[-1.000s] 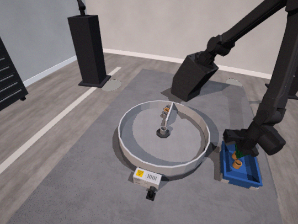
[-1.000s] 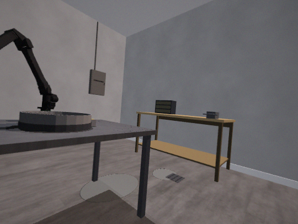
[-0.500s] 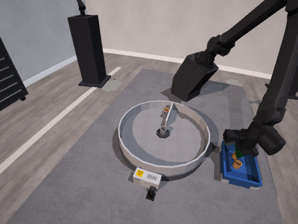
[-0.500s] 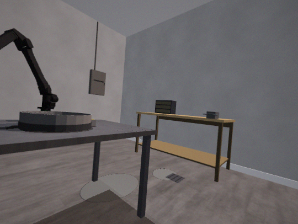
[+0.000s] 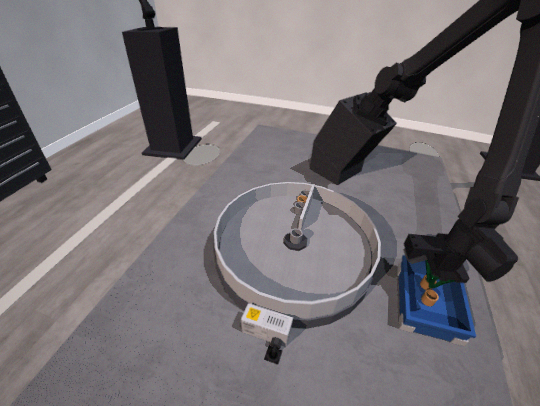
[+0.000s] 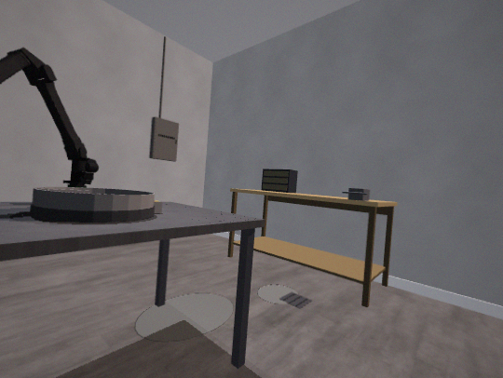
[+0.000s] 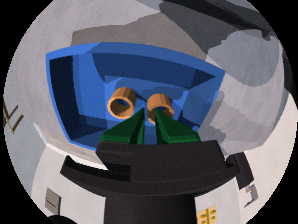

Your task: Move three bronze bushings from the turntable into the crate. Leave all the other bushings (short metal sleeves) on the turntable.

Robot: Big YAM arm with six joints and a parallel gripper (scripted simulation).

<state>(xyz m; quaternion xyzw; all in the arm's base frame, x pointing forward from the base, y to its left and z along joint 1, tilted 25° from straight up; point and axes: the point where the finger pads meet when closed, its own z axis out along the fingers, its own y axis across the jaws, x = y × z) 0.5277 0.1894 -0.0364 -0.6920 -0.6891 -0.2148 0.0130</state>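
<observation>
My gripper is now 4 cm short of the blue crate, 1 cm to the left of it and 1 cm above it. Round my hand: round turntable: 35 cm to the right, 6 cm behind, 2 cm above.
</observation>
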